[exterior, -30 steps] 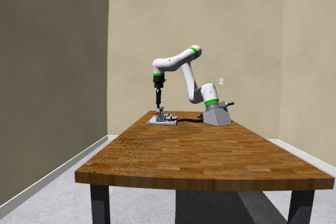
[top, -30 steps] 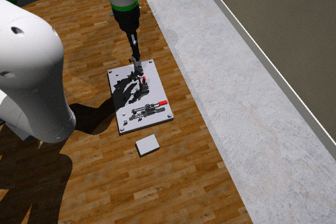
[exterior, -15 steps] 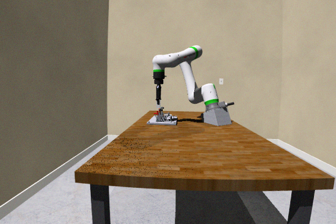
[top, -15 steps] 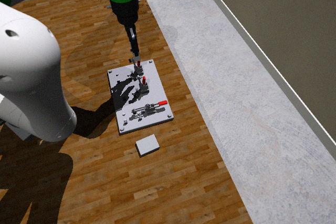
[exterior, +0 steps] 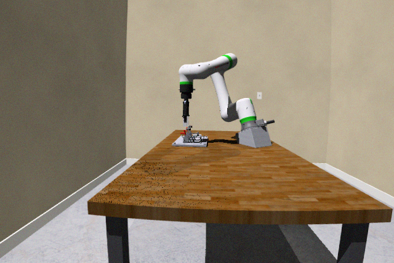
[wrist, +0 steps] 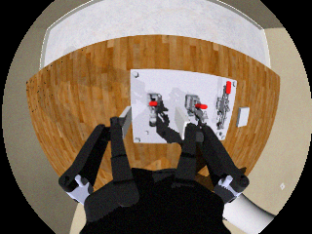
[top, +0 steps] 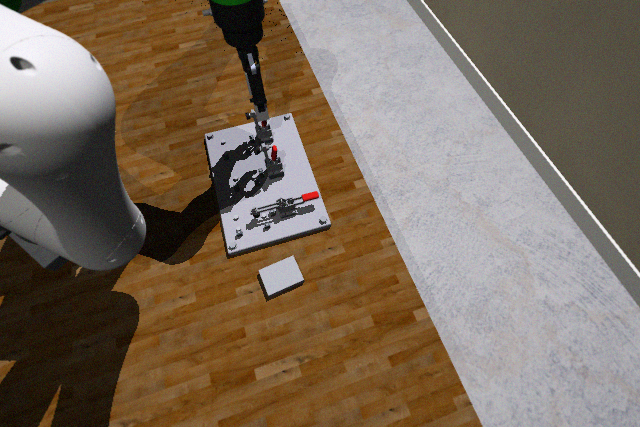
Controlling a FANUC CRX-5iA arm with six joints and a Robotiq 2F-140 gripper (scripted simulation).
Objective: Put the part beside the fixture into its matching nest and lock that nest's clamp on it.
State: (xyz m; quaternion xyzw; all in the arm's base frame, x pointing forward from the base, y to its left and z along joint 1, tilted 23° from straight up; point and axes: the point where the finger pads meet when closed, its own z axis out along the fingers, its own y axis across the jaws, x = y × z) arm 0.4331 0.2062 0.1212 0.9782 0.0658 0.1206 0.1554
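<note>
My gripper is now 2 cm past the part, 37 cm to the left of it and 15 cm above it. From my hand the other things lie so: grey fixture plate (2 cm behind, 11 cm to the right, 15 cm below).
</note>
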